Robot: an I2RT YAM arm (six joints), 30 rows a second.
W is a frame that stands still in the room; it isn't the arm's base.
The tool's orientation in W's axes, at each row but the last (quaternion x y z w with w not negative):
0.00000 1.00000 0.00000 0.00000
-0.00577 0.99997 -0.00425 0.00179
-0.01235 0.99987 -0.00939 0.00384
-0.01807 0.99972 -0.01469 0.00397
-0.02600 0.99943 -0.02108 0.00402
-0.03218 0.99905 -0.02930 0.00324
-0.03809 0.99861 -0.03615 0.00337
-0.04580 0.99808 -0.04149 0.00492
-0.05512 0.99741 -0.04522 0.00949
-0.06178 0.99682 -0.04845 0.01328
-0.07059 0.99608 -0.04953 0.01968
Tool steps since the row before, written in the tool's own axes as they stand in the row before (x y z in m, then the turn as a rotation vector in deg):
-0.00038 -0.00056 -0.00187 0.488 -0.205 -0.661
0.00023 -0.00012 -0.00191 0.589 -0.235 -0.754
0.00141 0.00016 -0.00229 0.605 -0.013 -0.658
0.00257 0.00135 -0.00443 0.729 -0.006 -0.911
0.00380 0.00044 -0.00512 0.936 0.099 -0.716
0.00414 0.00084 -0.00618 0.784 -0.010 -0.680
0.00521 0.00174 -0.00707 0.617 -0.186 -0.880
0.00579 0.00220 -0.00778 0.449 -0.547 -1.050
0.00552 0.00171 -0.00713 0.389 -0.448 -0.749
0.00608 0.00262 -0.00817 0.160 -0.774 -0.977
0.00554 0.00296 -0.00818 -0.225 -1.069 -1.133
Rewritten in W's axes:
0.00038 -0.00056 0.00187 -0.488 -0.205 0.661
-0.00024 -0.00011 0.00191 -0.589 -0.235 0.754
-0.00143 0.00017 0.00228 -0.610 -0.016 0.654
-0.00265 0.00138 0.00437 -0.736 -0.006 0.905
-0.00386 0.00046 0.00507 -0.946 0.080 0.705
-0.00424 0.00093 0.00610 -0.787 -0.021 0.676
-0.00539 0.00184 0.00690 -0.609 -0.169 0.889
-0.00607 0.00229 0.00753 -0.412 -0.498 1.089
-0.00584 0.00172 0.00687 -0.356 -0.420 0.781
-0.00662 0.00261 0.00775 -0.096 -0.692 1.045
-0.00627 0.00291 0.00765 0.318 -0.912 1.242

